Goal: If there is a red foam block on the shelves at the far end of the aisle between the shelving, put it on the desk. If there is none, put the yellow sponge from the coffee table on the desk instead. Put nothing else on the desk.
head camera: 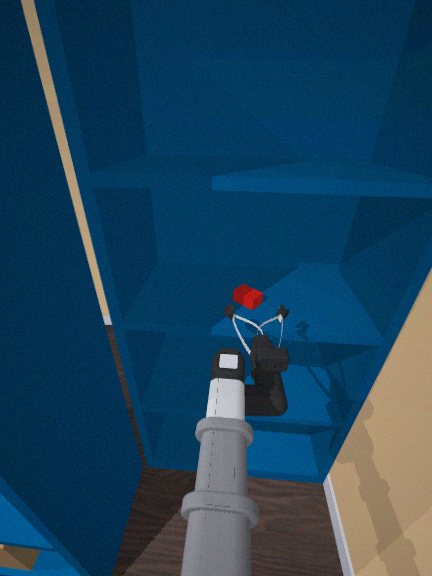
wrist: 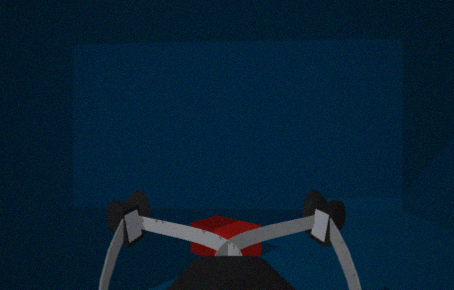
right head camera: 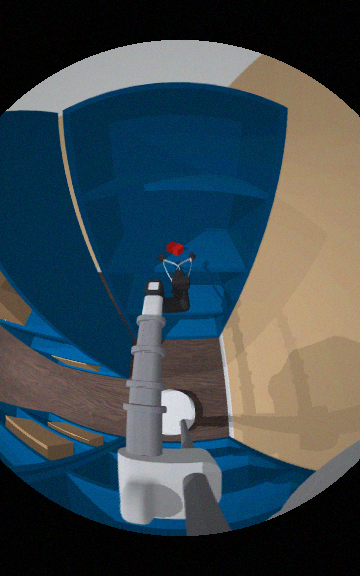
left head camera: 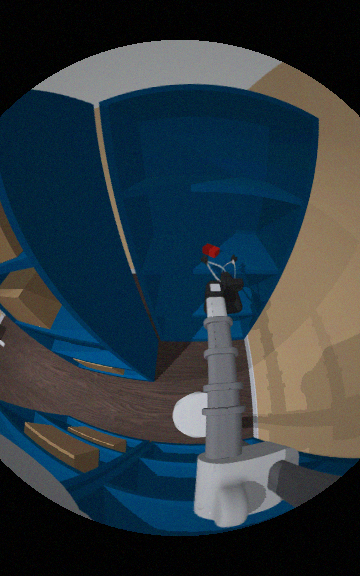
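Seen in the pictures: gripper, fingertip midpoint: [head camera: 255, 306] [wrist: 226, 208] [right head camera: 176, 253] [left head camera: 218, 255]; robot's base, origin of the base link: [right head camera: 170, 411] [left head camera: 197, 413].
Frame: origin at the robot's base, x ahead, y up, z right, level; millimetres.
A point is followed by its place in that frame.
A red foam block [head camera: 248, 297] @[y 1006, x 882, z 56 mm] [left head camera: 211, 250] @[y 1005, x 882, z 56 mm] [right head camera: 175, 248] @[y 1008, x 879, z 62 mm] [wrist: 225, 226] @[y 1008, x 905, z 56 mm] rests on a middle shelf board [head camera: 330, 290] @[y 963, x 1033, z 391 mm] of the blue shelving, turned at an angle. My gripper [head camera: 256, 312] @[y 1075, x 731, z 67 mm] [left head camera: 219, 259] @[y 1075, x 731, z 67 mm] [right head camera: 177, 257] @[y 1075, x 731, z 67 mm] [wrist: 226, 208] @[y 1075, x 731, z 67 mm] is open, its fingers wide apart with nothing between them. In the head camera view the block lies just beyond the fingertips, a little left of the gripper's middle. In the wrist view the finger strips and the gripper body hide part of the block. The desk, coffee table and yellow sponge do not show.
Blue side panels stand at both sides of the shelf, with another board [head camera: 320, 186] @[y 1406, x 759, z 188 mm] above. A tan wall [head camera: 395, 380] @[y 844, x 701, z 531 mm] [left head camera: 320, 350] @[y 960, x 224, z 533 mm] is close on the right. A blue panel [head camera: 45, 310] @[y 1159, x 548, z -421 mm] stands on the left. Brown boxes [left head camera: 35, 300] [right head camera: 42, 440] sit on side shelves.
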